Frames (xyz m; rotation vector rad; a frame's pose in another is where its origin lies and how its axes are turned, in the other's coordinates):
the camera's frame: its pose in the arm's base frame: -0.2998 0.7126 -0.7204 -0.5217 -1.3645 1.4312
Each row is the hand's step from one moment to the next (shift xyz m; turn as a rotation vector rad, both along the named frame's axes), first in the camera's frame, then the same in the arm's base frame.
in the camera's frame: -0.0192 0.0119 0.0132 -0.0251 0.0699 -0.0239
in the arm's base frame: -0.0088 -0.0204 -0.0138 0.0033 0.0024 -0.0779
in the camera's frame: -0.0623 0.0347 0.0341 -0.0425 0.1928 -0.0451
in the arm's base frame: -0.0196 -0.0630 -0.0435 -0.0184 0.0204 -0.2006
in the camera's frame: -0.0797 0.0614 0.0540 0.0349 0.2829 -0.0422
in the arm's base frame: -0.0403 -0.0821 -0.0684 -0.0826 0.1038 -0.2558
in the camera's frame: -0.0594 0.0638 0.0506 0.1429 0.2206 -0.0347
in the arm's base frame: -0.0456 -0.0624 -0.0647 -0.1047 0.1824 -0.1614
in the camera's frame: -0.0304 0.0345 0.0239 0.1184 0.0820 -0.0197
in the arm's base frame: -0.0223 -0.0307 -0.0353 -0.0568 0.1277 -0.0400
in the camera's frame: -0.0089 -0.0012 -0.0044 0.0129 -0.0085 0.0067
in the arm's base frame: 0.0074 -0.0060 -0.0030 -0.0072 0.0066 0.0137
